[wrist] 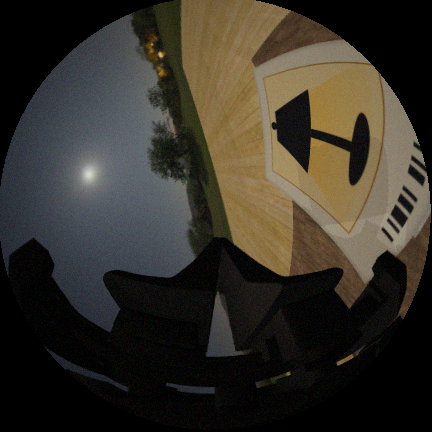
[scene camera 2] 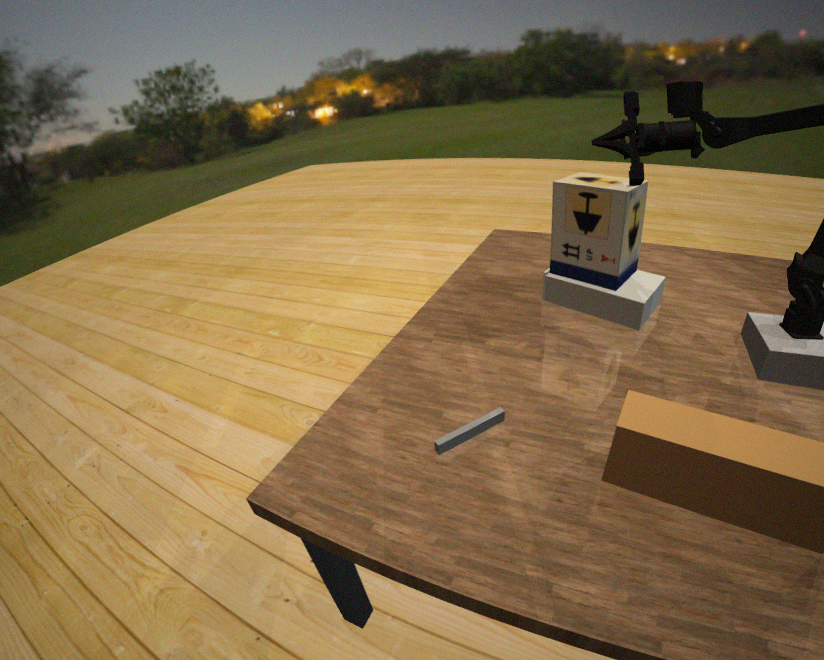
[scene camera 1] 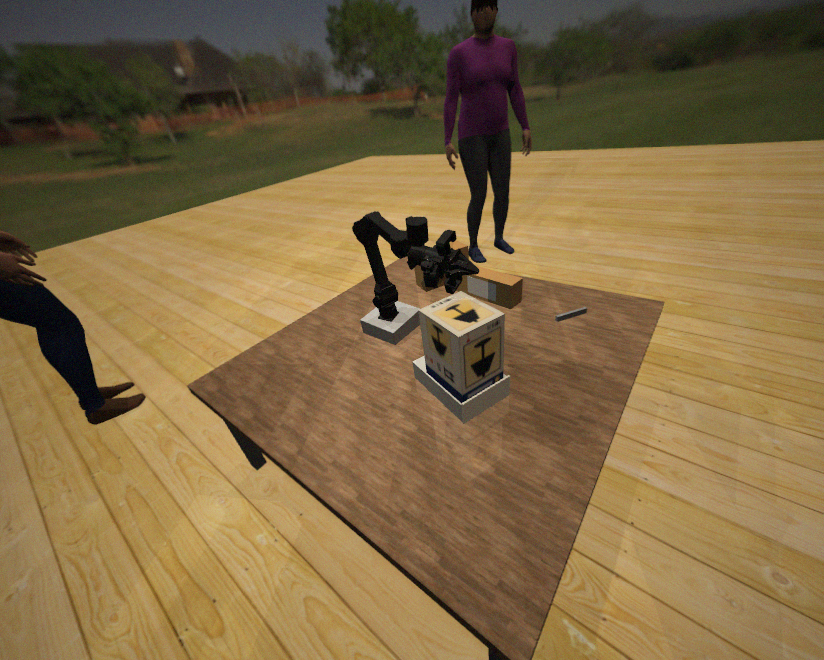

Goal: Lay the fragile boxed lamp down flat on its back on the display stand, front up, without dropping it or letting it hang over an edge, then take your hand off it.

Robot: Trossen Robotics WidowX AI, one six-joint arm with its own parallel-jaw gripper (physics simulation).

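Places are measured from the arm's base along level axes (x up, y ahead, z left), in centimetres.
Where they show: gripper, between the fingertips: (wrist: 218, 242) (scene camera 2: 591, 142) (scene camera 1: 478, 271); arm's base, origin of its link: (scene camera 2: 800, 331) (scene camera 1: 388, 315).
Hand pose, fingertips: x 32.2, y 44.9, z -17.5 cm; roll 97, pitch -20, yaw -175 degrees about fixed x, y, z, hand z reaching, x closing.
Observation:
Things, the pixels of their top centre, and the offset from my fingertips. Level surfaces: height alone.
- brown table, height of its surface: dx -38.8 cm
- boxed lamp, centre of its top: (wrist: 323, 136) (scene camera 2: 601, 180) (scene camera 1: 459, 311) dx -9.2, dy -3.3, dz -5.8 cm
- small grey bar, centre of its top: (scene camera 2: 470, 425) (scene camera 1: 571, 311) dx -36.6, dy +19.2, dz +47.4 cm
The boxed lamp (scene camera 1: 462, 341) (scene camera 2: 594, 225) is a white and yellow carton with black lamp pictures. It stands on the white display stand (scene camera 1: 465, 405) (scene camera 2: 606, 301) in the middle of the brown table (scene camera 1: 410, 498) (scene camera 2: 508, 531). In the wrist view one lamp-printed face of the boxed lamp (wrist: 326, 137) shows close by at the upper right. My gripper (scene camera 1: 472, 267) (scene camera 2: 599, 140) (wrist: 218, 242) is shut with nothing between its fingers. It hovers level, just above and behind the box's top edge. I cannot tell whether it touches the box.
The arm's base (scene camera 1: 389, 322) stands left of the stand. Brown cardboard boxes (scene camera 1: 501, 288) (scene camera 2: 678, 452) lie behind the gripper. A small grey bar (scene camera 1: 571, 314) (scene camera 2: 470, 430) lies on the table. A person (scene camera 1: 484, 125) stands beyond the table; another's feet (scene camera 1: 115, 401) show at left.

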